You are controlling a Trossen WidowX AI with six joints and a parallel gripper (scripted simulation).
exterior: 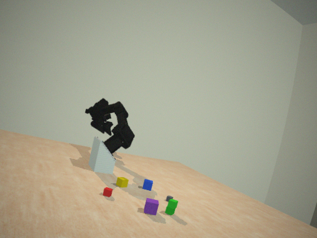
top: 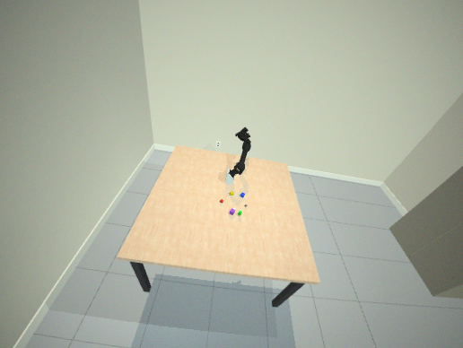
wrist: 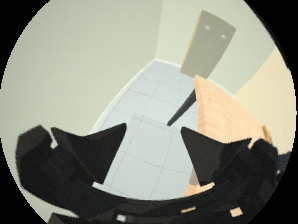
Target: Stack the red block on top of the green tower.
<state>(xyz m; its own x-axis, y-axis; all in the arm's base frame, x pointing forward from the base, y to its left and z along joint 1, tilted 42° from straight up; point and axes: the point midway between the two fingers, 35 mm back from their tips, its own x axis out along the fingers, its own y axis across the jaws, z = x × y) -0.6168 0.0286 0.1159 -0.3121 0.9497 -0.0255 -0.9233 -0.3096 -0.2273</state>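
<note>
Now: the red block 920 mm ahead of my gripper tip, 150 mm to the right of it and 60 mm below it. Round my gripper tip: purple block (1010 mm ahead, 60 mm below, 50 mm to the right); then blue block (800 mm ahead, 60 mm below, 10 mm to the left); then yellow block (810 mm ahead, 80 mm to the right, 60 mm below).
</note>
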